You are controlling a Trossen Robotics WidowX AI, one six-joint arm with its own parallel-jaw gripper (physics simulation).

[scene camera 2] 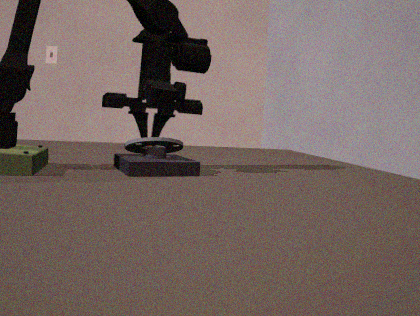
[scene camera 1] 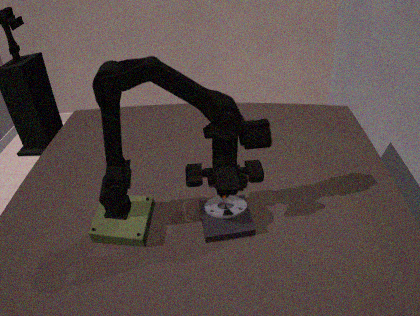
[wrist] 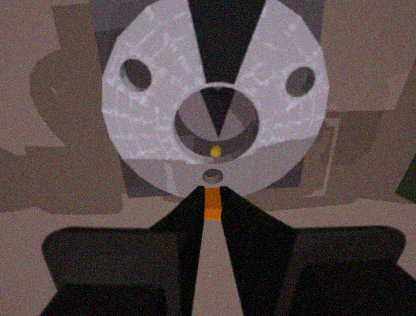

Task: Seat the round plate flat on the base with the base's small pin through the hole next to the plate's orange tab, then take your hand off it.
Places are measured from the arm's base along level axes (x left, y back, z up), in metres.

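Pixels of known places: gripper, fingertip midpoint: (scene camera 1: 223,196) (wrist: 211,192); arm's base, origin of the base link: (scene camera 1: 117,209).
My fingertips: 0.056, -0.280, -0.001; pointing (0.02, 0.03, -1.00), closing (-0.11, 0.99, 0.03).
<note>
Ahead of a thing's pixels: the offset from my fingertips to its middle, as dx, dy, dz. "spot": to the spot under its first point. Level surfaces: height alone.
The round pale plate {-0.040, -0.005, +0.017} (scene camera 1: 238,206) (scene camera 2: 177,145) (wrist: 145,120) is raised above the dark square base {-0.055, -0.006, -0.013} (scene camera 1: 229,230) (scene camera 2: 162,169) (wrist: 107,17), with a gap visible in scene camera 2. The base's short central hub {spot: -0.075, -0.008, +0.003} (scene camera 2: 157,151) shows under it. My gripper (scene camera 1: 224,194) (scene camera 2: 150,136) (wrist: 211,192) is shut on the plate's orange tab {+0.004, +0.000, +0.005} (wrist: 213,201). In the wrist view the yellow-tipped small pin {spot: -0.026, -0.001, -0.004} (wrist: 215,151) shows through the large central hole, near its tab-side rim. The small hole {spot: -0.009, +0.000, -0.005} (wrist: 213,176) lies between that rim and the tab. A black wedge crosses the plate's far side.
The arm stands on a yellow-green block (scene camera 1: 120,227) (scene camera 2: 17,162) left of the base. A dark pedestal (scene camera 1: 30,100) with another small arm stands beyond the table's left edge. A thin pale outline {spot: -0.022, +0.103, -0.034} (wrist: 328,160) shows on the table {dz -0.034} (scene camera 1: 200,280) beside the base.
</note>
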